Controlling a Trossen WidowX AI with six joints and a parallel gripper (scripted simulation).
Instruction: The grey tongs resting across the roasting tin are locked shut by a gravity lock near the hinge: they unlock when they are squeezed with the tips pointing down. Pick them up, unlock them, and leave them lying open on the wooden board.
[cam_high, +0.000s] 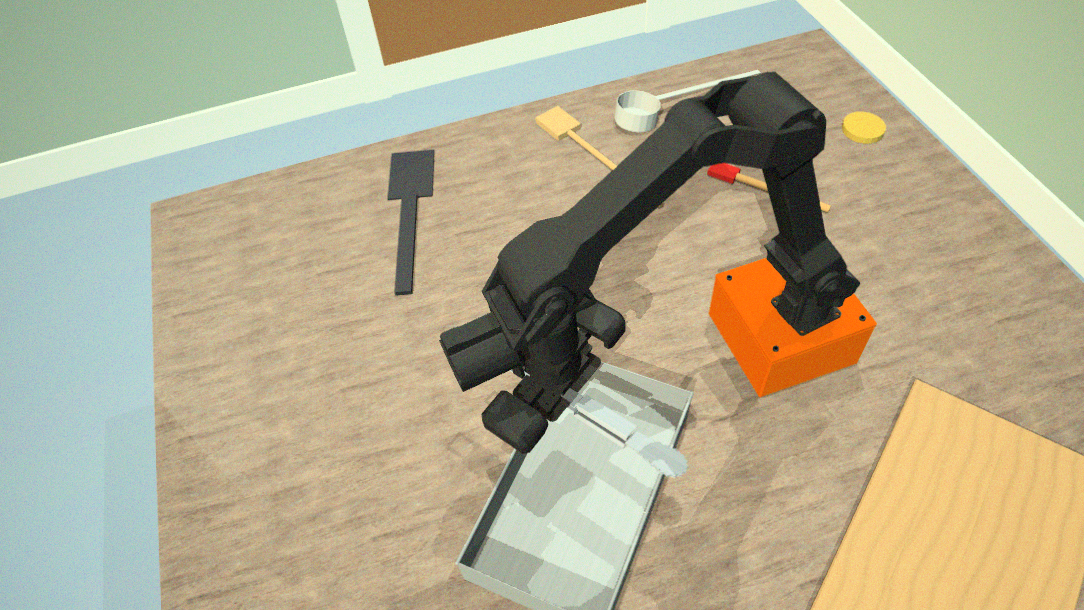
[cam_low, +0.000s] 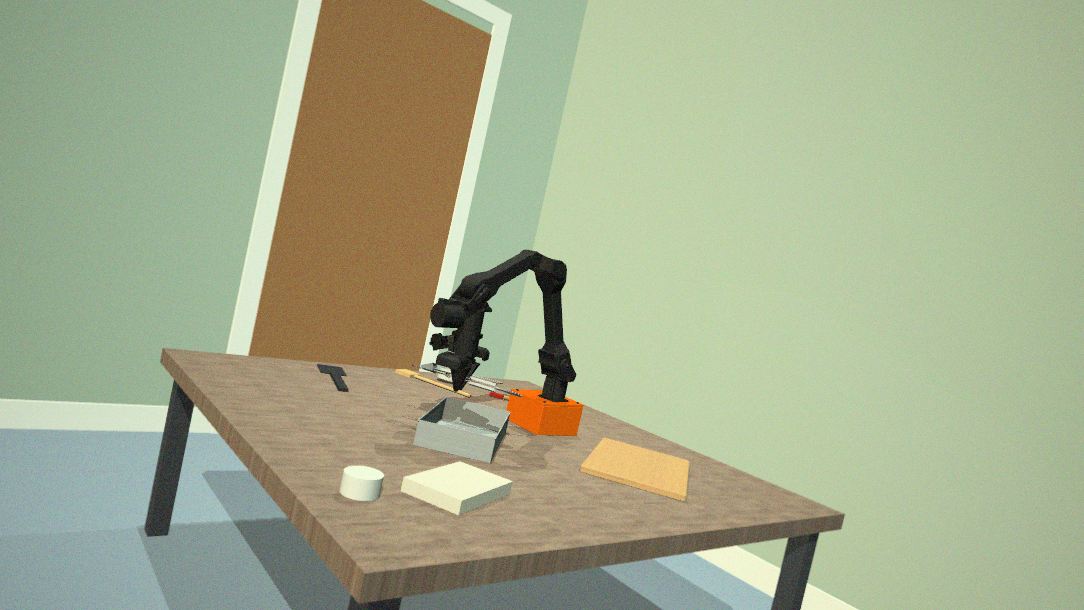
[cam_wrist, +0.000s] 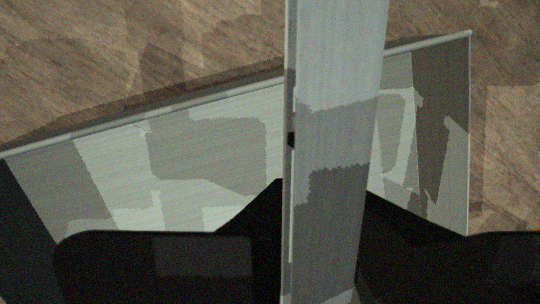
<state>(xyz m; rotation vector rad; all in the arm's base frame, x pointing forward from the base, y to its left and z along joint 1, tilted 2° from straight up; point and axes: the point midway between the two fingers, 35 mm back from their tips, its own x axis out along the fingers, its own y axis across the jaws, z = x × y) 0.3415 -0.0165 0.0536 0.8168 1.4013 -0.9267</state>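
The roasting tin lies 70 mm to the left of my gripper tip, 70 mm below it and 10 mm ahead of it. Also, from my gripper tip: wooden board (340 mm behind, 330 mm to the left, 90 mm below); then cream block (350 mm to the left, 270 mm ahead, 80 mm below); then black spatula (500 mm to the right, 90 mm below, 30 mm ahead).
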